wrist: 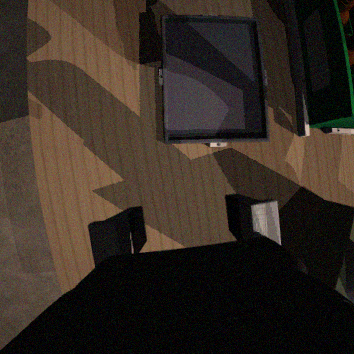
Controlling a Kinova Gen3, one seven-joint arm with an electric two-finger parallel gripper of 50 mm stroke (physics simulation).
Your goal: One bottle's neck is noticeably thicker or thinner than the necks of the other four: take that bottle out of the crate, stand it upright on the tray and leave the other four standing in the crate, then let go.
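Places are measured from the arm's base along level axes (x up, y back, z right), in millimetres.
Pixels of known places: gripper, fingertip midpoint: (185, 218).
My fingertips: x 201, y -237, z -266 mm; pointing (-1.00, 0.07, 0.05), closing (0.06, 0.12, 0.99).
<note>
For each thing: its top centre in the pictures, then the offset to it from my fingertips. "spot": a spot on its surface instead. Level surfaces: height alone.
- dark grey rectangular tray at a spot on its surface: (214, 140) spot: dx -341, dy -51, dz +89 mm
- green-rimmed container at a spot on its surface: (327, 122) spot: dx -289, dy -35, dz +293 mm
- wooden table at its surface level: dx -366 mm
- panel at a spot on its surface: (301, 115) spot: dx -346, dy -60, dz +273 mm
A dark grey rectangular tray (214, 140) with a raised rim lies on the wooden table in the upper middle of the wrist view; no bottle stands on it. Part of a green-rimmed container (327, 122), which may be the crate, shows at the upper right, cut off by the frame's edge. Dim orange shapes (350, 50) show at that edge; I cannot tell if they are bottles, and no bottle neck can be made out. My gripper (185, 218) is open and empty, its two fingers wide apart over the table, on the near side of the tray.
The wooden table (55, 165) has broad shadows across it. Its curved left edge borders a grey floor (20, 210). A dark upright bar or panel (301, 115) stands between the tray and the green-rimmed container. A dark block (150, 40) lies against the tray's left side.
</note>
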